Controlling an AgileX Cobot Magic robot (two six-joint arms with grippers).
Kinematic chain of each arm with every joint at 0, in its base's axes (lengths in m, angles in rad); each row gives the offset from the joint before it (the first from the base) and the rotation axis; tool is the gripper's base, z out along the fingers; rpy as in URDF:
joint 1: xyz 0 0 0.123 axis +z
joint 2: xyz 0 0 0 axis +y
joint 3: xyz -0.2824 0 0.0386 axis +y
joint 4: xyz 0.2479 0 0.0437 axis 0.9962 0 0.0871
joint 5: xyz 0 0 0 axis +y
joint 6: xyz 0.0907 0 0.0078 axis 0.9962 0 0.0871
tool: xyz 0 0 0 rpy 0 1.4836 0
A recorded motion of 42 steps. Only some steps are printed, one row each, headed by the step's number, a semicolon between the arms.
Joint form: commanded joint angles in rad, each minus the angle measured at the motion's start. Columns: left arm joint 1, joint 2, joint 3, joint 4, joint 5, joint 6; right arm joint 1, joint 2, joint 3, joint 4, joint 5, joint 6.
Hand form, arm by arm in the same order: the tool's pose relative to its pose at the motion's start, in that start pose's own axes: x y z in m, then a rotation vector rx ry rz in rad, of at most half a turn. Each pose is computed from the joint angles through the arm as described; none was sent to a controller.
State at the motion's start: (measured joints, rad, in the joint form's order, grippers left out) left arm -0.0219 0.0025 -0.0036 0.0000 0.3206 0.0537; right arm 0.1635 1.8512 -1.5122 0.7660 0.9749 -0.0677
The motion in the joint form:
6: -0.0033 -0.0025 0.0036 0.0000 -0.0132 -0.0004; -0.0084 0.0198 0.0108 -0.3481 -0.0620 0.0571
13: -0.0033 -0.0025 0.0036 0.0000 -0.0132 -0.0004; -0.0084 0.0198 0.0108 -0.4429 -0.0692 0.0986
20: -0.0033 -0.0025 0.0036 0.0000 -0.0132 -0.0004; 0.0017 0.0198 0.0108 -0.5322 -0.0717 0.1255
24: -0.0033 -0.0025 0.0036 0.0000 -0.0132 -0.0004; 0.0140 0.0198 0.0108 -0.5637 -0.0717 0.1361
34: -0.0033 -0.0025 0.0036 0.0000 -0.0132 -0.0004; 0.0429 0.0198 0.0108 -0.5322 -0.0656 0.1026
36: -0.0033 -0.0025 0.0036 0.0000 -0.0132 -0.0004; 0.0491 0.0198 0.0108 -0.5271 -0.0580 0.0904
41: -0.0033 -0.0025 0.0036 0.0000 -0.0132 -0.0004; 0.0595 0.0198 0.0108 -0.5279 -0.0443 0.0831
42: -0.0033 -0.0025 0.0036 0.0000 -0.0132 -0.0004; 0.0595 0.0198 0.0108 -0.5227 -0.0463 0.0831
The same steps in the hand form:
6: -0.0001 -0.0002 0.0002 0.0026 -0.0123 0.0003; -0.0065 -0.0347 0.0029 0.2953 -0.0288 -0.1268
13: -0.0001 -0.0002 0.0002 0.0026 -0.0123 0.0003; -0.0080 -0.0409 0.0006 0.3697 -0.0391 -0.1438
20: -0.0001 -0.0002 0.0002 0.0026 -0.0123 0.0003; -0.0079 -0.0436 0.0004 0.4368 -0.0398 -0.1803
24: -0.0001 -0.0002 0.0002 0.0026 -0.0123 0.0003; -0.0066 -0.0419 0.0021 0.4578 -0.0360 -0.1995
34: -0.0001 -0.0002 0.0002 0.0026 -0.0123 0.0003; -0.0008 -0.0316 0.0094 0.4257 -0.0097 -0.2362
36: -0.0001 -0.0002 0.0002 0.0026 -0.0123 0.0003; 0.0010 -0.0296 0.0108 0.4211 0.0031 -0.2487
41: -0.0001 -0.0002 0.0002 0.0026 -0.0123 0.0003; 0.0039 -0.0269 0.0129 0.4206 0.0229 -0.2623
42: -0.0001 -0.0002 0.0002 0.0026 -0.0123 0.0003; 0.0039 -0.0266 0.0131 0.4162 0.0209 -0.2596

